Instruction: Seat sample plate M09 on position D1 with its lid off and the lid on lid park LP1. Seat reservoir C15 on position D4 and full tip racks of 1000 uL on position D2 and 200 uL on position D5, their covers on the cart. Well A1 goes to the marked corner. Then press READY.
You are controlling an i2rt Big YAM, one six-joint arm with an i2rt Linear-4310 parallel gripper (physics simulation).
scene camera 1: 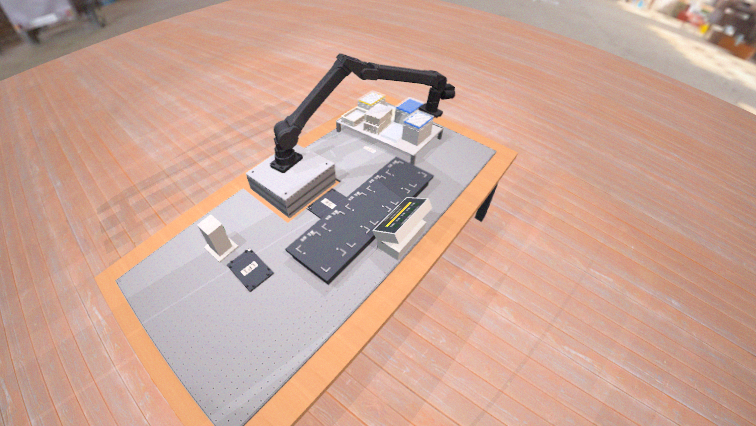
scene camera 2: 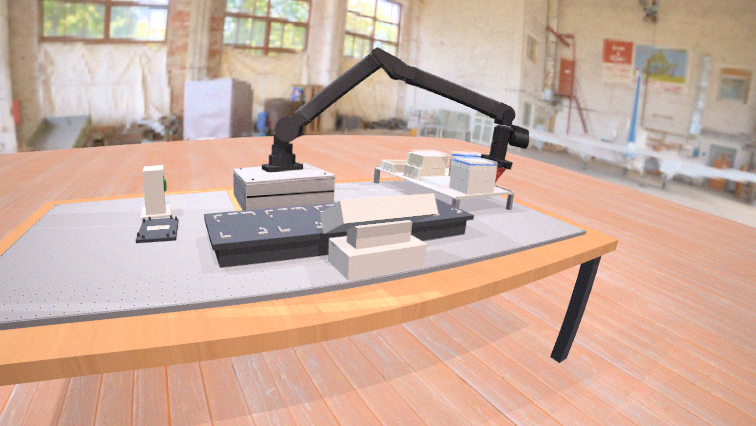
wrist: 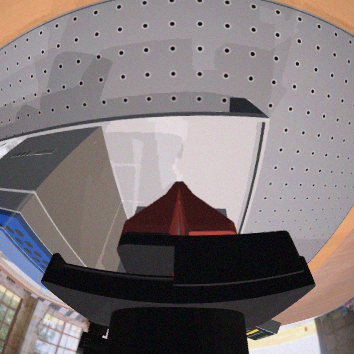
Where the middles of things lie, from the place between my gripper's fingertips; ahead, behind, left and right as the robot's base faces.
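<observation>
The cart shelf (wrist: 215,158) is where I begin, since my hand is 160 mm beyond it, 10 mm higher than it and 80 mm to the left of it. Going by their middles, the cart shelf is the nearest to my hand of the things named here. As for the LP1 pad (scene camera 1: 248,267), it sits 1030 mm to the right of my hand, 120 mm behind it and 60 mm below it.
</observation>
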